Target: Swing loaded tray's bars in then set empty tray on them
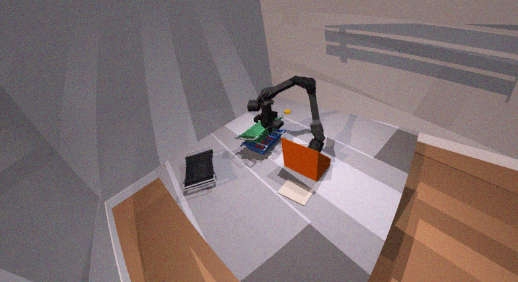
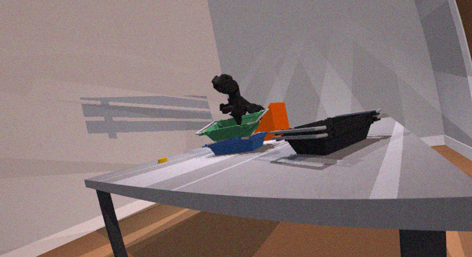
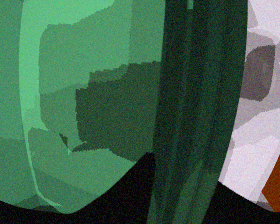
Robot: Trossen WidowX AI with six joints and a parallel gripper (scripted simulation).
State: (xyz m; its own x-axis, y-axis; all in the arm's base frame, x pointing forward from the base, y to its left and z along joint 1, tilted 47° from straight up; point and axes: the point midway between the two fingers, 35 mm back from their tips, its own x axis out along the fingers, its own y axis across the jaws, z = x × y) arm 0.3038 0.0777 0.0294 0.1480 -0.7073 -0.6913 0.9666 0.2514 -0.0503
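Right now the green tray is 70 mm ahead of my gripper tip, 20 mm to the left of it and 20 mm above it. The rest, counted from my gripper tip: beige flat card (360 mm behind, 170 mm to the left, 100 mm below); yellow block (400 mm to the right, 240 mm ahead, 100 mm below).
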